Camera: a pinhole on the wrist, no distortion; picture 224 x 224 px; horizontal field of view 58.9 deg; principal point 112.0 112.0 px. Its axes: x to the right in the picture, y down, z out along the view. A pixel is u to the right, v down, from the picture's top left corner.
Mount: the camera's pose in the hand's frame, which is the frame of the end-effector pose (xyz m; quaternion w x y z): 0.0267 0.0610 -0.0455 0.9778 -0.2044 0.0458 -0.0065
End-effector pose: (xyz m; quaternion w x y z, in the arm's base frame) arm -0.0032 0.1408 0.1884 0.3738 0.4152 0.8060 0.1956
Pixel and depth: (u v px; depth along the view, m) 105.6 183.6 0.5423
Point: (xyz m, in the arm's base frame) 0.4991 0.4547 0.2092
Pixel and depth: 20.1 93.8 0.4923
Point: 0.5095 0.1460 0.1119
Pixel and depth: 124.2 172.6 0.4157
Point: 0.3569 0.4136 0.1824
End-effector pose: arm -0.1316 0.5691 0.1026 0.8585 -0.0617 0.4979 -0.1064
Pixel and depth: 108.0 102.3 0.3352
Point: 0.1469 0.7312 0.1544
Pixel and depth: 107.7 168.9 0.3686
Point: 0.1467 0.8524 0.1178
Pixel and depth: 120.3 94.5 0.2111
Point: 0.0439 0.6797 0.1055
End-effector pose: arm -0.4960 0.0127 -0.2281 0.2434 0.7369 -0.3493 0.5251
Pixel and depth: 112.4 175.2 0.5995
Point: -0.5888 -0.6198 -0.2947
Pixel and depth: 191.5 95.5 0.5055
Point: -0.3570 -0.4985 -0.1069
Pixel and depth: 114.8 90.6 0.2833
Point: -0.4610 -0.2582 -0.2497
